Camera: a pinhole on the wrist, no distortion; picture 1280 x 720 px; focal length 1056.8 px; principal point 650.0 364.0 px. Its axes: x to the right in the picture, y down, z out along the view. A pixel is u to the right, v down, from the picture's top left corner.
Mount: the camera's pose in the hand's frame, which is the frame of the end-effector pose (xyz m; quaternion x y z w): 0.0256 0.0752 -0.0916 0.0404 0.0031 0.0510 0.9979
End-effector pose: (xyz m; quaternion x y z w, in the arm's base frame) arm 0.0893 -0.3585 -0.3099 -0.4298 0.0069 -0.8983 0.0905
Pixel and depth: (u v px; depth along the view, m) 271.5 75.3 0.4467
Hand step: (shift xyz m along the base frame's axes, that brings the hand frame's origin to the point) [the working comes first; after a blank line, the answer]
In the camera's frame: -0.1600 -0.1220 0.4467

0.3224 0.1385 0.1359
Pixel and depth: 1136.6 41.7 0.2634
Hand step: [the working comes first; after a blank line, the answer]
In the camera's frame: 0.1213 -0.0803 0.2634

0.0284 -0.0027 0.2258
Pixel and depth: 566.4 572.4 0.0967
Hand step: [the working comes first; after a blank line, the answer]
In the camera's frame: -0.0076 0.0191 0.0967

0.0078 -0.0866 0.0094
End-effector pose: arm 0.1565 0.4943 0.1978 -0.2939 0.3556 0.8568 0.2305
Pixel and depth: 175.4 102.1 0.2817
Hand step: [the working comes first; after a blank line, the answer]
In the camera's frame: -0.1265 -0.0698 0.2817

0.0205 0.1390 0.1518
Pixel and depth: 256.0 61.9 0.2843
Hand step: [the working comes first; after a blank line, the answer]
In the camera's frame: -0.1060 -0.0813 0.2843

0.0101 0.1503 0.1338
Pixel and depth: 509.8 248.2 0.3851
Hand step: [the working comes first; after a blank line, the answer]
In the camera's frame: -0.0511 -0.0422 0.3851

-0.0842 0.2138 0.1760
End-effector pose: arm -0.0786 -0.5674 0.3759 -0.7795 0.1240 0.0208 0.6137
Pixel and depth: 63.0 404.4 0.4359
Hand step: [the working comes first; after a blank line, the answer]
In the camera's frame: -0.2421 0.0167 0.4359

-0.1715 0.3603 -0.0760
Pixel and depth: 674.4 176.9 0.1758
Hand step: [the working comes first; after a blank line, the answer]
In the camera's frame: 0.0041 -0.0311 0.1758

0.0365 0.0656 -0.0555
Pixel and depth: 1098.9 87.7 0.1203
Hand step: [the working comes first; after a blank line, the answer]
In the camera's frame: 0.0511 -0.0315 0.1203

0.0727 0.0026 -0.0589
